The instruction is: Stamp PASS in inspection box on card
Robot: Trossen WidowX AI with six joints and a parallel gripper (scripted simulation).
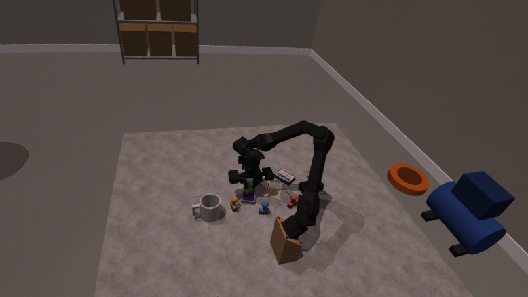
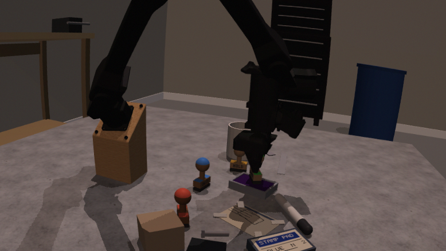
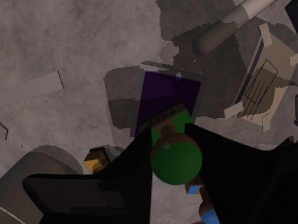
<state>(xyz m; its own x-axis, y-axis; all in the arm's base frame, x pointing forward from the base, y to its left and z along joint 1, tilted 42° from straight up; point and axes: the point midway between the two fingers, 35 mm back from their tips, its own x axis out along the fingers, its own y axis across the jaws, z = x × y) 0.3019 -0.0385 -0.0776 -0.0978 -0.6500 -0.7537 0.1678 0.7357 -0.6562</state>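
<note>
The ink pad lies 4 cm below my gripper tip. The rest, counted from my gripper tip: green-knobbed pass stamp: right at my gripper tip; beige inspection card: 13 cm to the right, 5 cm below; blue-knobbed stamp: 11 cm behind, 3 cm to the right, 2 cm below.
</note>
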